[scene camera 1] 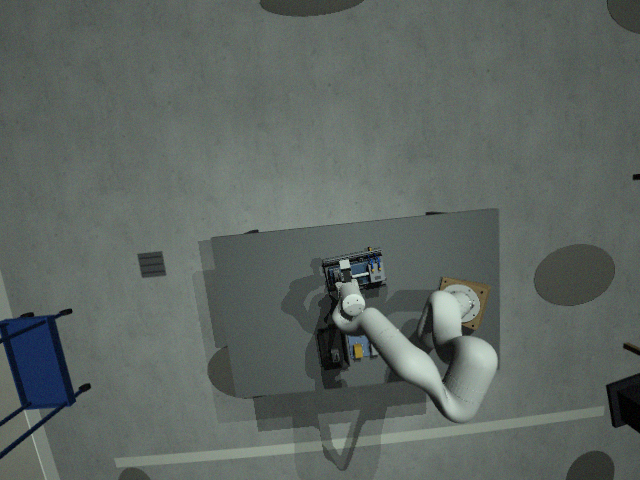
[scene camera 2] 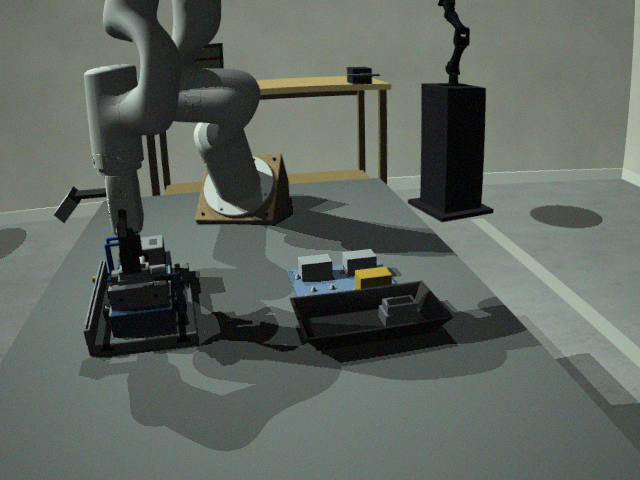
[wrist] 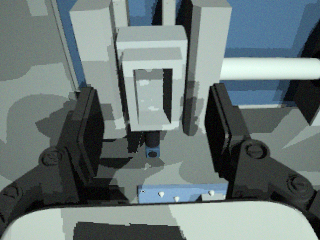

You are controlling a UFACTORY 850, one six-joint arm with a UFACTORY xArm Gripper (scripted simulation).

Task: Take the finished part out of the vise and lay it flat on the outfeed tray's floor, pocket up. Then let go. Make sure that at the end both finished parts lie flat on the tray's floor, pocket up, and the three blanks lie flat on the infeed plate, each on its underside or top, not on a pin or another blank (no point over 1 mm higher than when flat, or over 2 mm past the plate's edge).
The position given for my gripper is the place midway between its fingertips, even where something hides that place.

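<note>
My gripper [scene camera 2: 133,264] is in sight, and the wrist view has the same gripper [wrist: 153,104] as well. Along with my gripper I can see a blue plate [wrist: 187,192].
</note>
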